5 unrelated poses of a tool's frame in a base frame.
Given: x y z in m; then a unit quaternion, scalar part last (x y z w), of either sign.
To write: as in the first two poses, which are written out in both.
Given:
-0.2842 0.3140 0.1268 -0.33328 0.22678 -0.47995 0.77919
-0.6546 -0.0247 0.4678 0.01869 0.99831 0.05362 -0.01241
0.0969 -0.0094 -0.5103 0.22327 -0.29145 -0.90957 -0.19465
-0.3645 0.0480 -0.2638 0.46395 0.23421 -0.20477 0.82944
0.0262 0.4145 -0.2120 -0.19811 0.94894 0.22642 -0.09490
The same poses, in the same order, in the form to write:
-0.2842 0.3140 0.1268 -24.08 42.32 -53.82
-0.6546 -0.0247 0.4678 -173.83 -1.30 -177.78
0.0969 -0.0094 -0.5103 -40.19 -17.02 149.57
-0.3645 0.0480 -0.2638 62.02 11.45 -34.63
0.0262 0.4145 -0.2120 -155.97 -15.65 159.77

